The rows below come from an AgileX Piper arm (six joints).
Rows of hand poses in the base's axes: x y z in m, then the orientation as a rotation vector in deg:
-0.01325 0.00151 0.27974 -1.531 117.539 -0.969
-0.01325 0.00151 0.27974 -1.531 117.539 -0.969
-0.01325 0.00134 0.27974 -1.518 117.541 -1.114
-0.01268 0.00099 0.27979 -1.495 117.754 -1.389
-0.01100 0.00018 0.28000 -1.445 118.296 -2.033
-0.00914 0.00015 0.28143 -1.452 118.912 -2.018
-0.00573 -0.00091 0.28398 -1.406 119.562 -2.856
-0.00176 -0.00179 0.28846 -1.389 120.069 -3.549
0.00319 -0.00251 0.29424 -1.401 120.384 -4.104
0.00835 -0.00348 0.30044 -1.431 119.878 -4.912
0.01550 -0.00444 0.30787 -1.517 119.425 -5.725
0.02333 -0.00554 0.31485 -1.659 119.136 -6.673
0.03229 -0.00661 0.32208 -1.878 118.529 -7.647
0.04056 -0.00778 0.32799 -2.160 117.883 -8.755
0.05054 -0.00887 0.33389 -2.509 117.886 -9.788
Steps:
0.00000 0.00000 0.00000 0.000 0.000 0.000
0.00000 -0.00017 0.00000 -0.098 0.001 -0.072
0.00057 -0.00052 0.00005 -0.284 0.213 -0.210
0.00225 -0.00133 0.00026 -0.721 0.754 -0.530
0.00411 -0.00136 0.00169 -0.713 1.370 -0.527
0.00752 -0.00242 0.00424 -1.286 2.021 -0.927
0.01149 -0.00330 0.00872 -1.767 2.532 -1.242
0.01644 -0.00402 0.01450 -2.163 2.852 -1.474
0.02160 -0.00499 0.02070 -2.750 2.357 -1.795
0.02875 -0.00595 0.02813 -3.367 1.918 -2.079
0.03658 -0.00705 0.03511 -4.102 1.651 -2.384
0.04554 -0.00812 0.04234 -4.896 1.071 -2.644
0.05381 -0.00929 0.04825 -5.815 0.464 -2.918
0.06379 -0.01038 0.05415 -6.700 0.509 -3.115

